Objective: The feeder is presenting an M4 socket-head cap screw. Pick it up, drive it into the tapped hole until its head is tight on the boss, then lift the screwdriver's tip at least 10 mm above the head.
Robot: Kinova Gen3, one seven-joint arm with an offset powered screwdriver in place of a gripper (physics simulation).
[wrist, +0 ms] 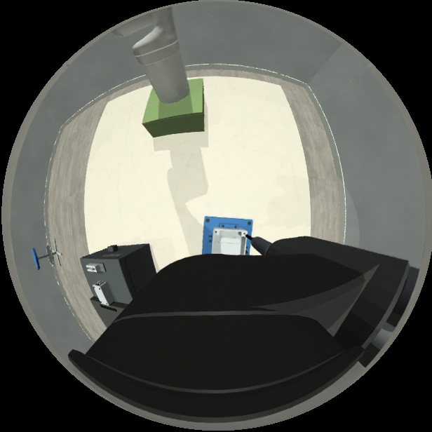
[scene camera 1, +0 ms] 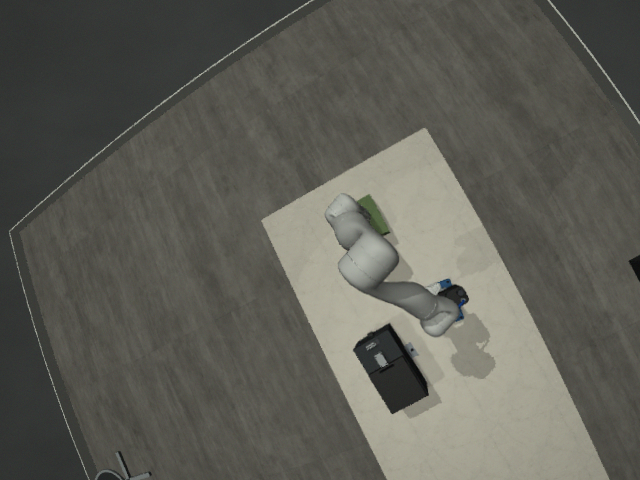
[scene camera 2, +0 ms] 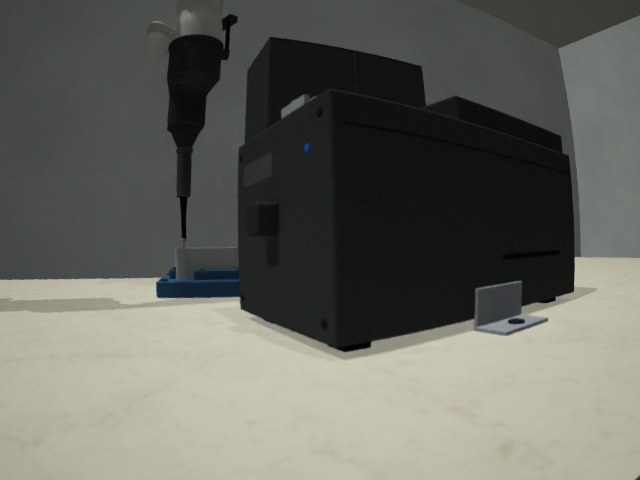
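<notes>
My screwdriver (scene camera 2: 183, 237) (wrist: 247, 235) points straight down over a corner of the white housing (scene camera 1: 433, 287) (scene camera 2: 214, 260) (wrist: 229, 245). A small light screw (scene camera 2: 184, 242) shows at the bit's tip in scene camera 2, upright, its lower end at the housing's top edge. How far it sits in the tapped hole cannot be told; the boss and hole are too small or hidden behind the bit. The housing stands in a blue fixture (scene camera 1: 445, 283) (scene camera 2: 199, 288) (wrist: 213, 221). The black feeder (scene camera 1: 399, 384) (scene camera 2: 413, 206) (wrist: 136, 270) stands apart from it.
A small grey angle bracket (scene camera 1: 412, 350) (scene camera 2: 497, 304) is beside the feeder. A green block (scene camera 1: 374, 214) (wrist: 180, 125) lies by the arm's base. The arm (scene camera 1: 369, 258) reaches over the pale table (scene camera 1: 496, 403) (scene camera 2: 310, 413) (wrist: 250, 150).
</notes>
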